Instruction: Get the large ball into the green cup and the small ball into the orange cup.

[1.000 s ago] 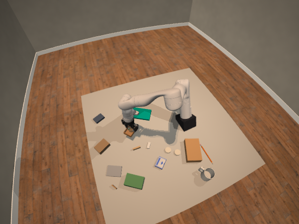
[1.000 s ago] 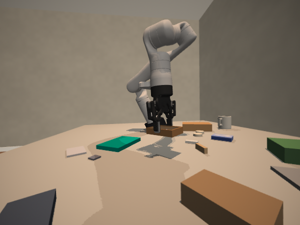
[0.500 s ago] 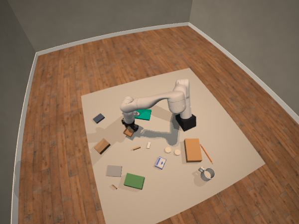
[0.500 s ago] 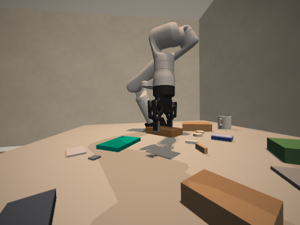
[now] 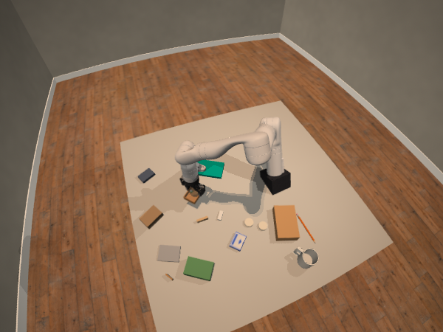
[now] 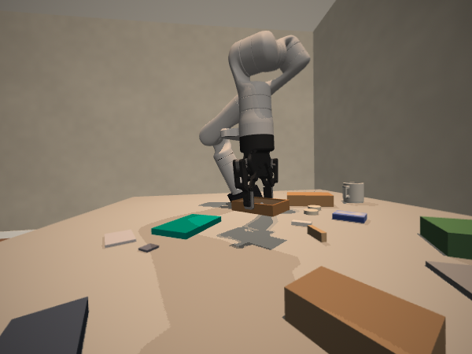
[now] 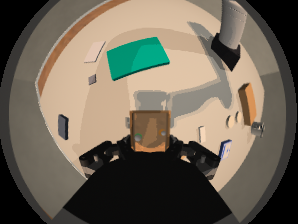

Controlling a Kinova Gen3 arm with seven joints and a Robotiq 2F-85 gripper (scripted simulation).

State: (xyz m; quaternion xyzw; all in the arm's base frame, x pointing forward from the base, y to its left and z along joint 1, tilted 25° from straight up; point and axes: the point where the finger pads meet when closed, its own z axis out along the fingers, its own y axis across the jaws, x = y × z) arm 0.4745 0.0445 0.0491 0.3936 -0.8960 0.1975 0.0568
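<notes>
Right now my hand is 20 mm above the covered wooden puzzle. Also, from my hand: teal slab: 180 mm to the right, 120 mm behind, 80 mm below; then white block: 130 mm to the left, 110 mm behind, 90 mm below; then small wooden block: 130 mm to the left, 80 mm below, 10 mm behind.
</notes>
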